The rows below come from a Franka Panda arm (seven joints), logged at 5 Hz.
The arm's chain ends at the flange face. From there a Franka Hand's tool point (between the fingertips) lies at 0.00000 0.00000 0.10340 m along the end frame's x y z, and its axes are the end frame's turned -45 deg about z.
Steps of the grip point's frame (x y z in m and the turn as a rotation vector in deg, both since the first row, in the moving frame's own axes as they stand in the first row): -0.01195 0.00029 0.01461 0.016 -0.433 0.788; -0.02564 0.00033 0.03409 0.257 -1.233 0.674; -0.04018 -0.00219 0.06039 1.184 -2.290 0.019; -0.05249 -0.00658 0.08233 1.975 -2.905 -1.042; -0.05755 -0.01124 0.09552 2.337 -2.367 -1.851; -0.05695 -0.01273 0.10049 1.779 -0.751 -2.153
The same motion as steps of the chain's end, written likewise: -0.00767 0.00813 0.01461 -0.295 -0.317 0.788; -0.01599 0.01713 0.03411 -0.690 -1.054 0.674; -0.02553 0.02545 0.06049 -0.782 -2.456 0.019; -0.03556 0.03122 0.08252 -0.658 -3.451 -1.042; -0.04264 0.03261 0.09569 -0.021 -3.326 -1.851; -0.04602 0.03252 0.10055 0.727 -1.789 -2.153
